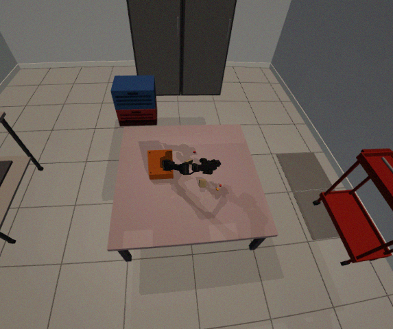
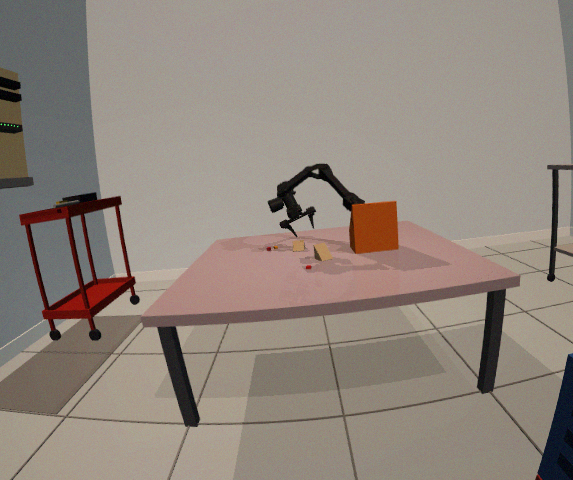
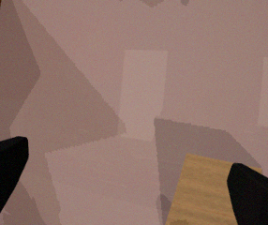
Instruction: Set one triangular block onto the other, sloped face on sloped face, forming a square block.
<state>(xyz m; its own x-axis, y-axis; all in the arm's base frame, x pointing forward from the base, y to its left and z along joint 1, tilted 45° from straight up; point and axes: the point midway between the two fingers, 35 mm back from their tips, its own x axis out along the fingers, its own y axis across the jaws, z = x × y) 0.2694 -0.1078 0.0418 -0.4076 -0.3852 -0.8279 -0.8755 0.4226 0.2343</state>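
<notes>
Right now the tan triangular block is 3 cm ahead of my gripper tip, 6 cm to the right of it and 7 cm below it. The rest, counted from my gripper tip: orange cube 15 cm ahead, 15 cm to the right, 9 cm below.
</notes>
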